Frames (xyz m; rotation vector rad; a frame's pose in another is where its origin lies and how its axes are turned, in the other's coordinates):
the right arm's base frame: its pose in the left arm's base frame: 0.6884 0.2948 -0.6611 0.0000 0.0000 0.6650
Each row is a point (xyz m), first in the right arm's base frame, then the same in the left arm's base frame.
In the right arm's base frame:
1: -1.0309 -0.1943 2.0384
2: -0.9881 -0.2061 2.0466
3: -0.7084 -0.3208 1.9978
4: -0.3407 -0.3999 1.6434
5: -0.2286 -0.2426 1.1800
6: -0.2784 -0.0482 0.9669
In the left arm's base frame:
1: -0.0029 -0.4942 1.3773
2: 0.0380 -0.4771 1.3855
3: 0.3289 -0.3948 1.3367
4: 0.6671 -0.2301 0.9823
5: 0.6582 -0.0372 0.5189
6: 0.4991 0.0851 0.3058

